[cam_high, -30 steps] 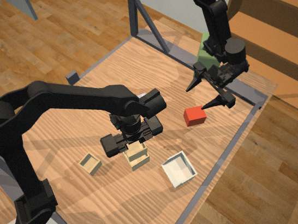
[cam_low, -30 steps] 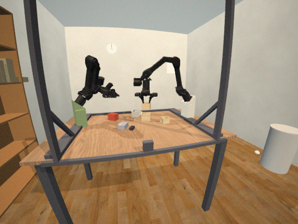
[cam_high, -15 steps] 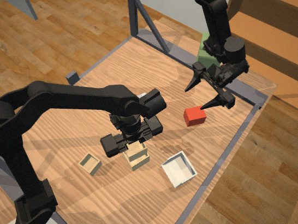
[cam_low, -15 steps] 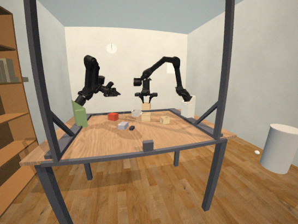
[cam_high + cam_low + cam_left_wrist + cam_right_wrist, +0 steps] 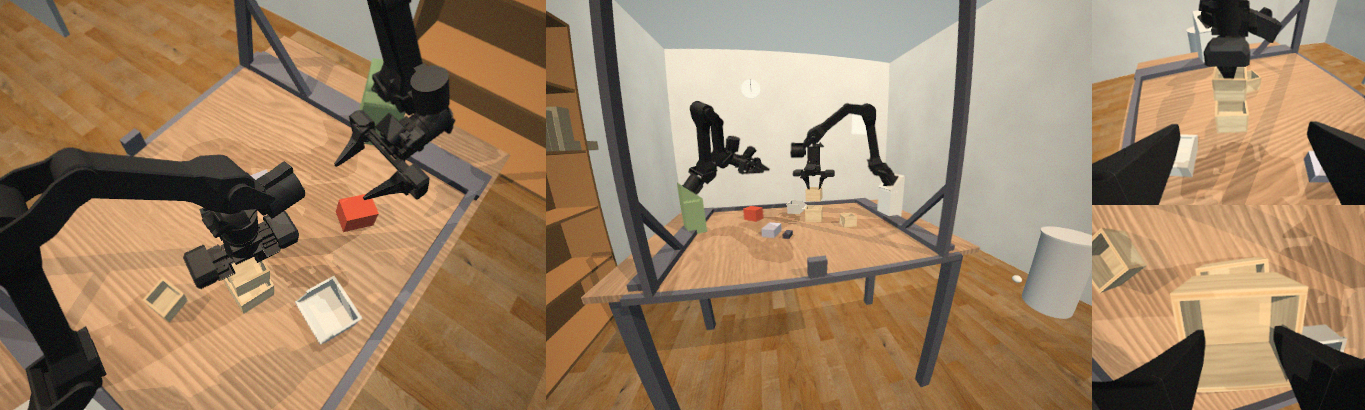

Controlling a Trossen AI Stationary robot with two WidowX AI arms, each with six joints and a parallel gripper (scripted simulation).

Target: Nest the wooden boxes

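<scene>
My right hand is 60 mm above the medium tan wooden box. Also, from my right hand: small tan wooden box 110 mm behind, 130 mm to the right, 160 mm below; then white box 160 mm ahead, 60 mm to the left, 140 mm below; then small dark block 180 mm behind, 140 mm to the left, 160 mm below.
</scene>
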